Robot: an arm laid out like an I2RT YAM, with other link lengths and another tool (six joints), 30 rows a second.
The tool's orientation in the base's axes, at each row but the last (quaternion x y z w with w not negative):
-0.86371 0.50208 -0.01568 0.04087
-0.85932 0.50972 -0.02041 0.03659
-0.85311 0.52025 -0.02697 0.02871
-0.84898 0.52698 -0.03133 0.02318
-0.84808 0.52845 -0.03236 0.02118
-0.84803 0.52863 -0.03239 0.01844
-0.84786 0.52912 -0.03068 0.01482
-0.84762 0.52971 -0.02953 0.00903
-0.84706 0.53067 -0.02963 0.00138
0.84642 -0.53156 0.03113 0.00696
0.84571 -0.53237 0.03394 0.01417
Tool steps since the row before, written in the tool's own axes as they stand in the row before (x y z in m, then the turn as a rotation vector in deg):
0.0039 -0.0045 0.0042 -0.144 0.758 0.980
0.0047 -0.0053 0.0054 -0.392 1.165 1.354
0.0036 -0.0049 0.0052 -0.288 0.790 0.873
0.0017 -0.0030 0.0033 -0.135 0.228 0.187
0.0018 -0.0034 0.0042 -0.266 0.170 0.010
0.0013 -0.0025 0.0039 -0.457 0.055 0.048
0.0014 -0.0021 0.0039 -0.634 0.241 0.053
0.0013 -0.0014 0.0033 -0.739 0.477 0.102
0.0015 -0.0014 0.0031 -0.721 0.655 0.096
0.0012 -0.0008 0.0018 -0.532 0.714 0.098
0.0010 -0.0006 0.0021 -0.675 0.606 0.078
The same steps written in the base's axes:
0.0061 -0.0009 -0.0038 -0.661 -0.194 -1.040
0.0073 -0.0014 -0.0049 -1.109 -0.156 -1.446
0.0064 -0.0009 -0.0047 -0.765 -0.087 -0.936
0.0037 -0.0002 -0.0030 -0.249 0.021 -0.207
0.0042 -0.0001 -0.0039 -0.268 0.164 -0.031
0.0031 -0.0001 -0.0037 -0.246 0.386 -0.068
0.0028 -0.0004 -0.0037 -0.490 0.463 -0.090
0.0020 -0.0006 -0.0032 -0.745 0.453 -0.154
0.0021 -0.0008 -0.0030 -0.897 0.359 -0.153
0.0013 -0.0008 -0.0017 -0.869 0.164 -0.145
0.0011 -0.0008 -0.0020 -0.834 0.340 -0.134

